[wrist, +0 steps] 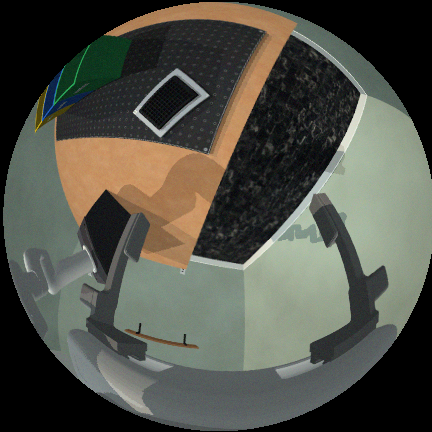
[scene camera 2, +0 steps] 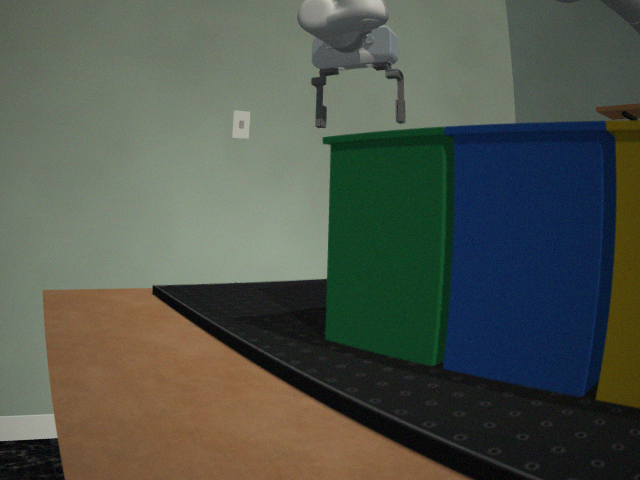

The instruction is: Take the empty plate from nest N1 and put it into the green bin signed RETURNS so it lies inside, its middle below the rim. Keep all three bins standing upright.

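Frame: origin at the arm's base, x ahead, y left, z up, level; metres.
Seen in the pictures: end effector, tool point: [wrist: 225, 230] [scene camera 2: 359, 113]; arm's base, origin of the base link: [wrist: 89, 258].
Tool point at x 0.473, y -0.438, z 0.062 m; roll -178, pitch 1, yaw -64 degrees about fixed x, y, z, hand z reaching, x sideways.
Pixels of each thing's top centre, then the offset from my tool point to it. "pt": a spot on its surface instead. Level surfaces: height alone.
- dark gridded plate, middle of its top: [wrist: 164, 101] dy +0.161, dx +0.059, dz -0.269 m
- pale grey rectangular nest frame, surface spot: [wrist: 148, 125] pt dy +0.198, dx -0.011, dz -0.283 m
- green bin, middle of its top: [scene camera 2: 440, 145] dy +0.419, dx +0.229, dz -0.115 m
- blue bin, middle of its top: [scene camera 2: 562, 143] dy +0.548, dx +0.209, dz -0.115 m
- yellow bin, surface spot: [scene camera 2: 625, 268] pt dy +0.639, dx +0.281, dz -0.207 m
- black dotted board, its level: dz -0.295 m
- wooden table, its level: dz -0.308 m
A dark gridded plate [wrist: 169, 101] lies in a pale grey rectangular nest frame [wrist: 148, 125] in the upper wrist view; no nest label is readable. The green bin [scene camera 2: 385, 242] [wrist: 107, 62] stands upright at the left end of the bin row; no RETURNS sign is readable. My gripper [scene camera 2: 360, 122] [wrist: 230, 210] is open and empty, with its fingers wide apart. In scene camera 2 it hangs higher than the green bin's rim; its depth relative to the bin is unclear. In the wrist view the plate lies well beyond the fingertips. The bin's inside is hidden in scene camera 2.
A blue bin [scene camera 2: 524, 248] and a yellow bin [scene camera 2: 625, 268] stand upright beside the green one. The bins and nest stand on a black dotted board [scene camera 2: 465, 408] [wrist: 225, 65] on the wooden table [scene camera 2: 180, 387] [wrist: 125, 165]. A black block [wrist: 104, 230] shows left of the fingers.
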